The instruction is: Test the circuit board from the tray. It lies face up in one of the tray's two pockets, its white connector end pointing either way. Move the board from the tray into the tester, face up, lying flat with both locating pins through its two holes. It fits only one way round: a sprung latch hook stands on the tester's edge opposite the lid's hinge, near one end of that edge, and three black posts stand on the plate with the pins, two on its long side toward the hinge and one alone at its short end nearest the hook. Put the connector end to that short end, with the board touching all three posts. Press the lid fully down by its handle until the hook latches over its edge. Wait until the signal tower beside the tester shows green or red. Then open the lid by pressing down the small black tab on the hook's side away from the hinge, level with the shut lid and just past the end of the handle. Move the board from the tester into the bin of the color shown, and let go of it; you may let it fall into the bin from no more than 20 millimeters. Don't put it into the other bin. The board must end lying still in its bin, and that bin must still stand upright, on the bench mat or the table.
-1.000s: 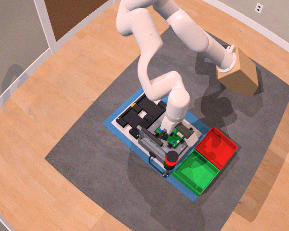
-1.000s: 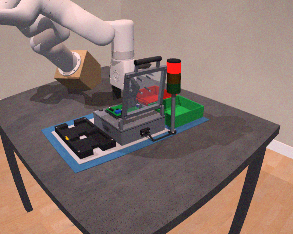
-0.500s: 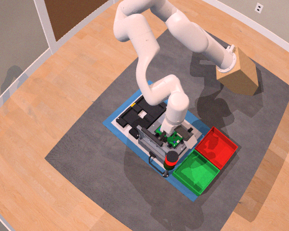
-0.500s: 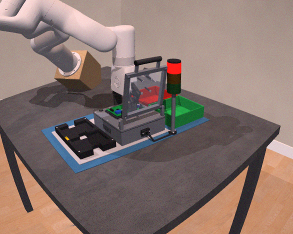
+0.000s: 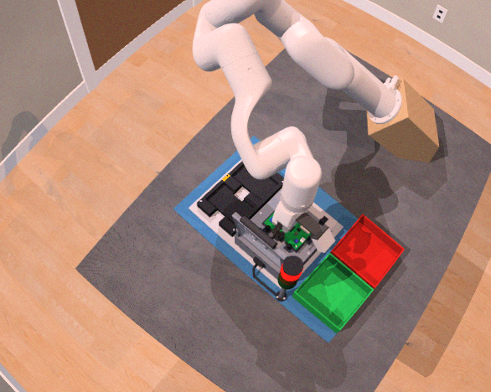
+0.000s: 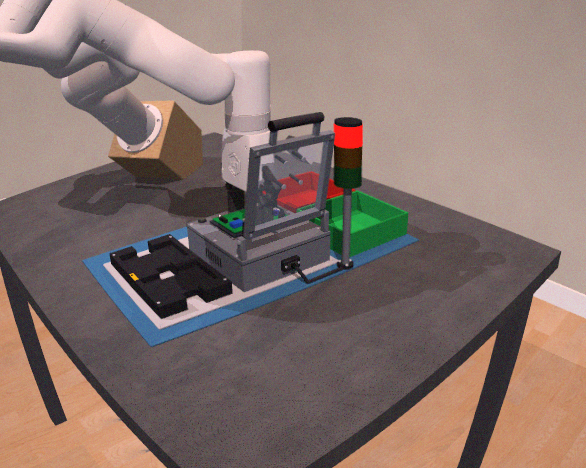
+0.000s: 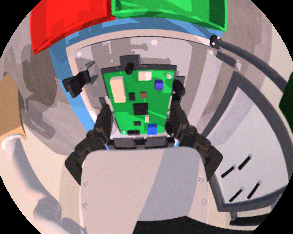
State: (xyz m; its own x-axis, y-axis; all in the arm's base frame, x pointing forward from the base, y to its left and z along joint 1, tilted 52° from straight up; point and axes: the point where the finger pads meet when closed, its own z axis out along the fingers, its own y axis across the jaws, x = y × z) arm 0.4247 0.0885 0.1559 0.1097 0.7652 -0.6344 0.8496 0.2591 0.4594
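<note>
My hand is 10 mm above the green circuit board. Round my hand: black latch hook (70 mm to the left, 50 mm behind, 10 mm above); then clear lid (120 mm ahead, 100 mm above, 10 mm to the right); then plate (10 mm to the left, 10 mm below, 10 mm ahead).
</note>
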